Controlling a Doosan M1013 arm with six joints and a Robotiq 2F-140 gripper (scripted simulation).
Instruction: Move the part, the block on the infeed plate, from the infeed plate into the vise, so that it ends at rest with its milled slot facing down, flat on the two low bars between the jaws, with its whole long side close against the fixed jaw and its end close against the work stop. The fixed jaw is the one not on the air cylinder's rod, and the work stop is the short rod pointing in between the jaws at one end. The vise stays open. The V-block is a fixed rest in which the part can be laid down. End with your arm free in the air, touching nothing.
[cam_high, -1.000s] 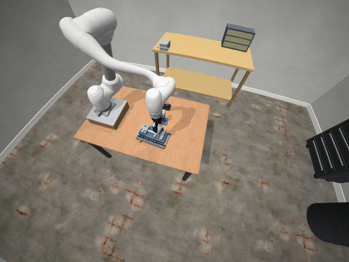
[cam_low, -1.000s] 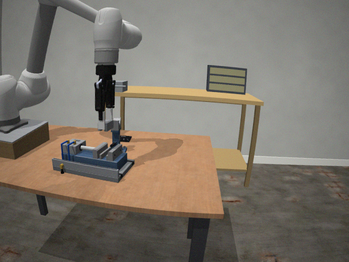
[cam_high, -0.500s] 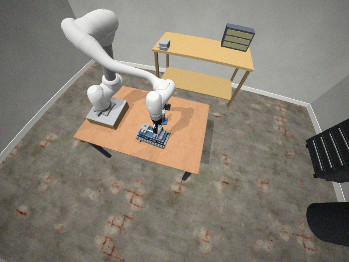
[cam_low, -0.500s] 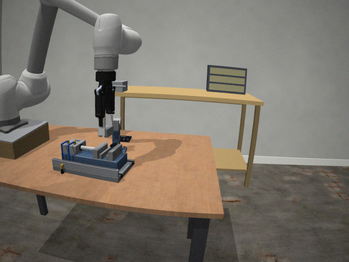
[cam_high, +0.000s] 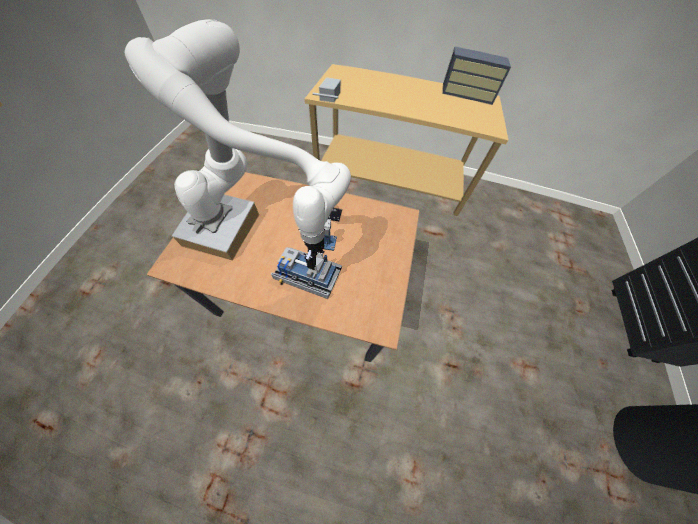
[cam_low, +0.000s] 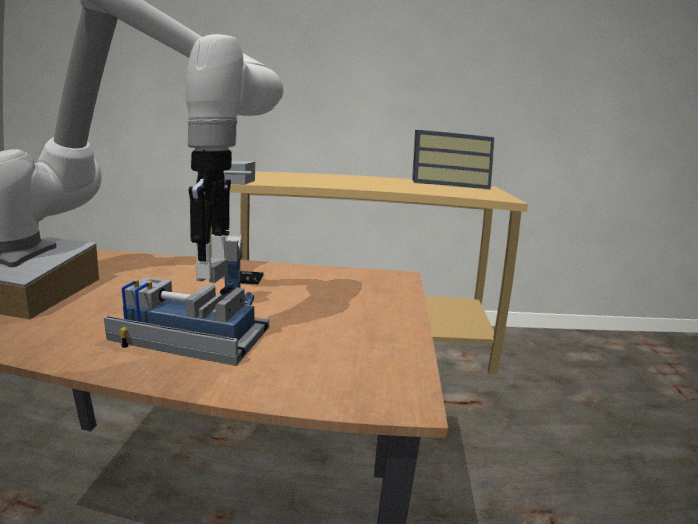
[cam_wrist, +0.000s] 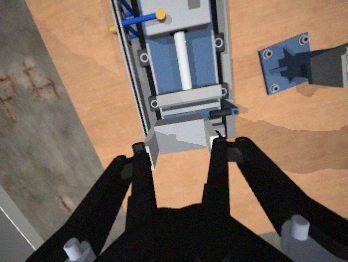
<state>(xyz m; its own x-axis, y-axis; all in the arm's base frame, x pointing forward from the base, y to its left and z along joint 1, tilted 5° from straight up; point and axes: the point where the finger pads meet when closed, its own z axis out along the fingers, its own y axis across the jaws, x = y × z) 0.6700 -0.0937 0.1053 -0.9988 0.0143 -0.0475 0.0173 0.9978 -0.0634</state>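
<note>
My hand is 30 mm above the part. Round my hand: work stop (70 mm to the left, 80 mm below); then moving jaw (40 mm behind, 20 mm to the left, 100 mm below); then fixed jaw (30 mm ahead, 20 mm to the left, 100 mm below).
</note>
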